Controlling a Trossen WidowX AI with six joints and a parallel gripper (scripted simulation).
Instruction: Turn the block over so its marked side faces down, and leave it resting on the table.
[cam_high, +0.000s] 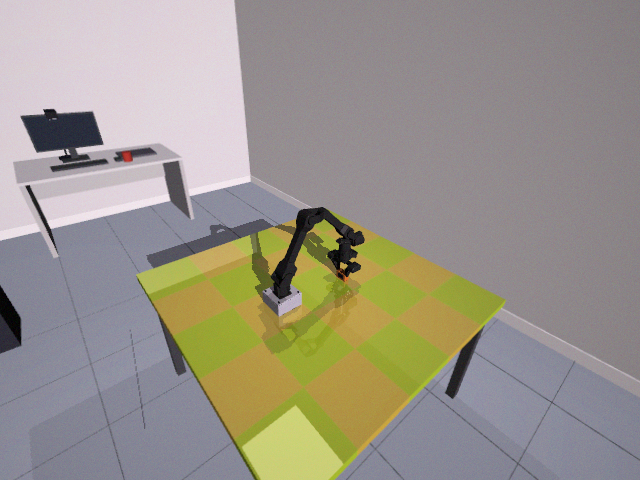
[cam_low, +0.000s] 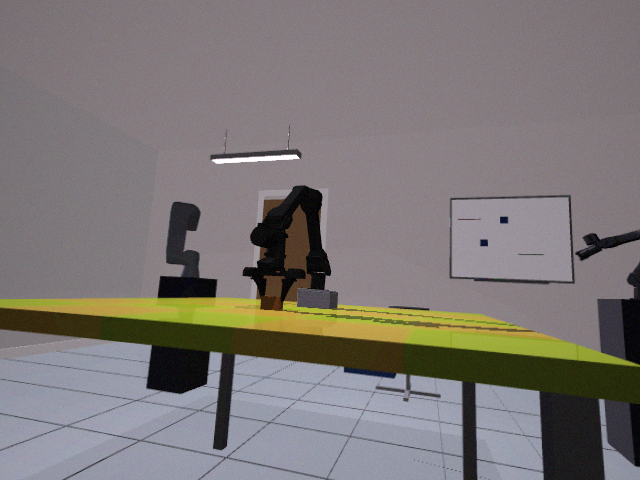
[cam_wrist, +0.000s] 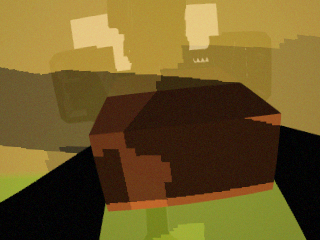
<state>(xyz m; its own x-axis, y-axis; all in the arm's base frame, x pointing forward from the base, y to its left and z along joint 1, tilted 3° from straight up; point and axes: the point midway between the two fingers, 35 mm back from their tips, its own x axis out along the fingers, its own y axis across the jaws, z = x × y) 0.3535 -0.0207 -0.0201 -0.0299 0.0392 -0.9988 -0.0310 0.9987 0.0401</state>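
My gripper tip is 1 cm past the block.
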